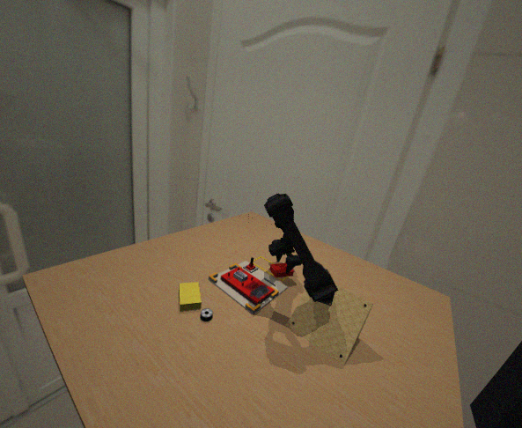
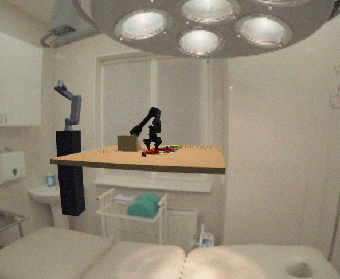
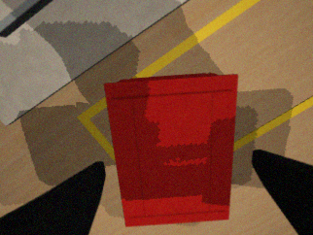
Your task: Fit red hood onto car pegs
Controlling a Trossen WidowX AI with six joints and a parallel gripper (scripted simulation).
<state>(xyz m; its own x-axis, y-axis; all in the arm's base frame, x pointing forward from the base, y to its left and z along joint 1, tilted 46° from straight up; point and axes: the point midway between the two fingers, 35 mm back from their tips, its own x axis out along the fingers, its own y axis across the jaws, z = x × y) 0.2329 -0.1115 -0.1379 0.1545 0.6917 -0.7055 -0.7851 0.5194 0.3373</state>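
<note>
My gripper tip is now 1 cm above the red hood. Also, from my gripper tip: yellow block: 40 cm to the left, 18 cm ahead, 1 cm below; then wheel: 42 cm to the left, 8 cm ahead, 2 cm below.
</note>
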